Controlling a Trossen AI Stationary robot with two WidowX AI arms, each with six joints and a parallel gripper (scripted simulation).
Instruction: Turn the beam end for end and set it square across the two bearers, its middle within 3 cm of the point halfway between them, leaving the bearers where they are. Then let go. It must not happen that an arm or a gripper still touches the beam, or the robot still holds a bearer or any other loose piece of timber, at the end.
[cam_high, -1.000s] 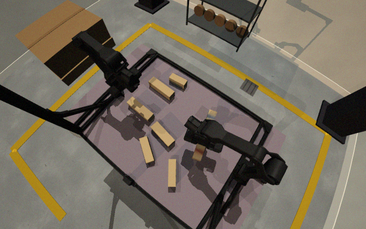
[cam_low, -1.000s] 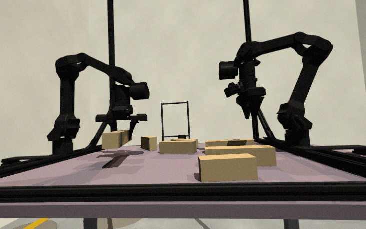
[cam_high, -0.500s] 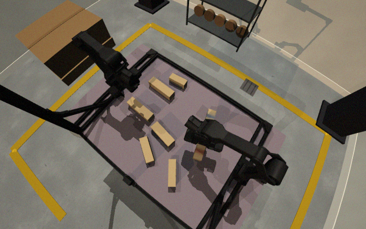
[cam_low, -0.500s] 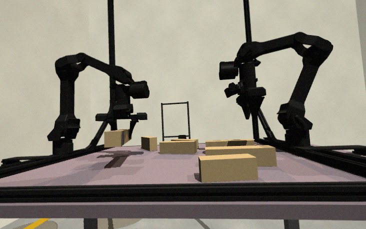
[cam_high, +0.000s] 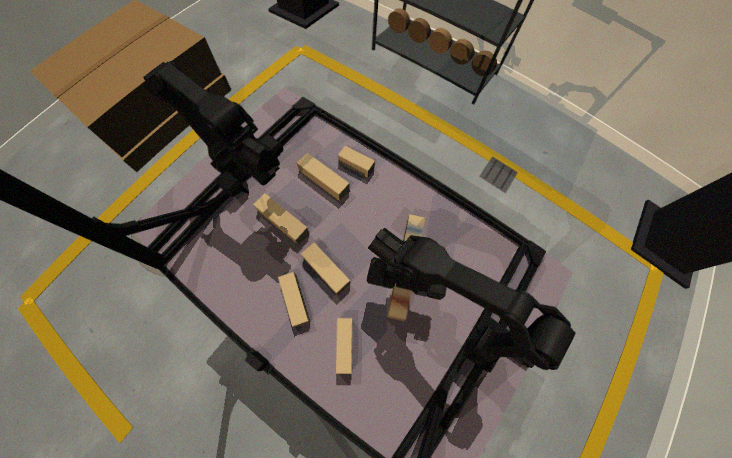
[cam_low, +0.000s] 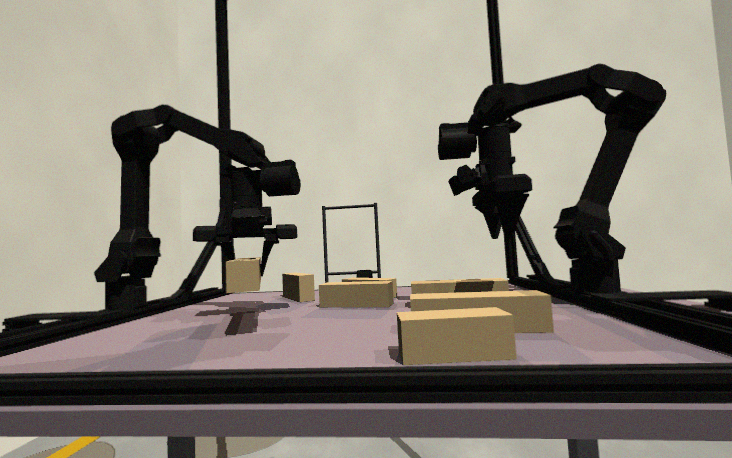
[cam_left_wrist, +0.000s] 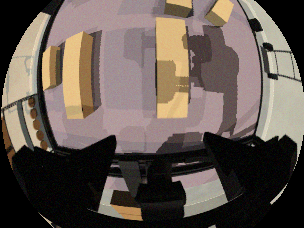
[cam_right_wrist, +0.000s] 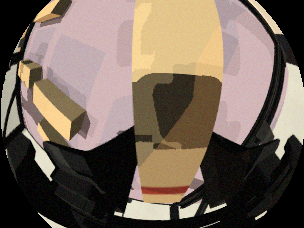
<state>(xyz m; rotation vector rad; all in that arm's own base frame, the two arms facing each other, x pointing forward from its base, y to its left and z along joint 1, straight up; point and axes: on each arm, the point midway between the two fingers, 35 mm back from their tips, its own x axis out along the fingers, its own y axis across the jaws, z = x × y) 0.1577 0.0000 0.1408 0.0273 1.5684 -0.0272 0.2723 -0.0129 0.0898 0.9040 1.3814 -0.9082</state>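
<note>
My right hand is 5 cm short of the beam, 2 cm to the right of it and 2 cm above it.
</note>
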